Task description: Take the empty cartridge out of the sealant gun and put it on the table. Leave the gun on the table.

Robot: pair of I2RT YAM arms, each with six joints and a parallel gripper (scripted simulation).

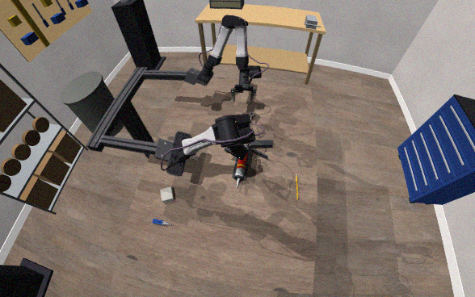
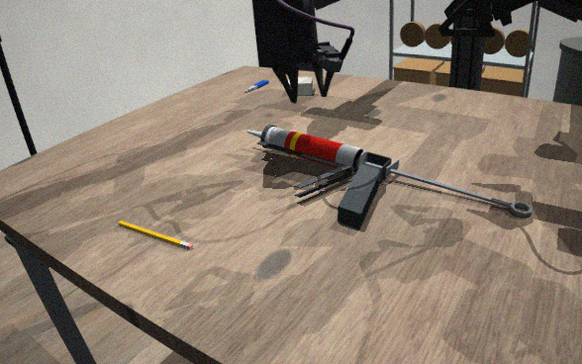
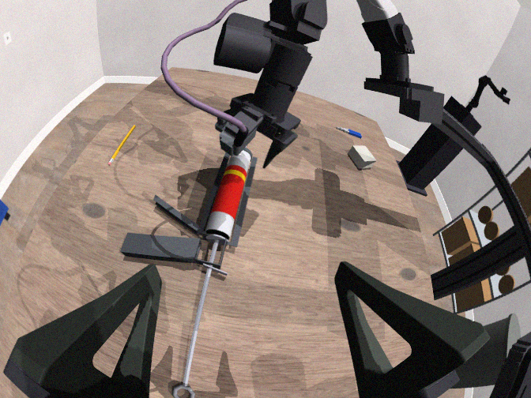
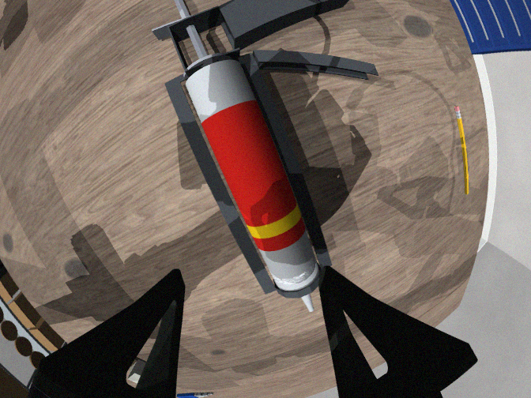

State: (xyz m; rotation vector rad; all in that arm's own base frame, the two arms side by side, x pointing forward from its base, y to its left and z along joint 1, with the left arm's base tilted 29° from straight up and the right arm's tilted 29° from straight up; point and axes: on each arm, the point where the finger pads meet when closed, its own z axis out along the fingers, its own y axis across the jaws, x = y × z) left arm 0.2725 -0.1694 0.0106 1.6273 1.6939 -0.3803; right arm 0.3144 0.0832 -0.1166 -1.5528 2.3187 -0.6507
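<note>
The cartridge lies 20 mm ahead of my right hand, 10 mm to the right of it and 100 mm below it. Also, from my right hand: dark sealant gun 60 mm ahead, 160 mm to the left, 110 mm below; plunger rod 40 mm ahead, 280 mm to the left, 120 mm below; yellow pencil 360 mm ahead, 100 mm to the right, 130 mm below.
</note>
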